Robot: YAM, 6 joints.
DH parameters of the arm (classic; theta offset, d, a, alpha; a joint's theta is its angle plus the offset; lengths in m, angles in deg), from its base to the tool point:
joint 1: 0 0.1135 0.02 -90
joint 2: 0 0 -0.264 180
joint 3: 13.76 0 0.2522 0
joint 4: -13.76 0 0.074 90
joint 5: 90 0 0 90
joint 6: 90 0.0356 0 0
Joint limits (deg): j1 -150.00..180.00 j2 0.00..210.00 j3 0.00..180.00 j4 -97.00..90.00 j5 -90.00..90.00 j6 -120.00..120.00
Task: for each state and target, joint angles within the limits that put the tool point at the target. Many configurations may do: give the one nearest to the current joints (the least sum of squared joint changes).
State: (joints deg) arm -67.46 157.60 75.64 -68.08 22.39 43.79
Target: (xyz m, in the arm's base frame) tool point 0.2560 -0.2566 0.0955
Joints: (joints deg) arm -43.05 130.08 86.92 -73.10 20.99 43.79
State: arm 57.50 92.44 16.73 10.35 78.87 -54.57
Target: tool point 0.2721 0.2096 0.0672
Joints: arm 43.28 119.35 49.44 17.68 72.45 -54.57
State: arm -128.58 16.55 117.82 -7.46 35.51 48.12
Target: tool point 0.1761 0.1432 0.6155
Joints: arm -145.56 34.66 120.82 -4.07 31.31 48.12
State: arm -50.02 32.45 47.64 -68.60 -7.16 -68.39
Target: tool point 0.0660 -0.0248 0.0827
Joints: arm -28.15 45.12 5.53 -45.55 -15.09 -68.39
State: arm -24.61 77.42 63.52 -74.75 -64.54 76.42
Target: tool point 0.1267 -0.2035 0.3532
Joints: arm -65.68 76.92 78.38 -69.34 -62.79 76.42
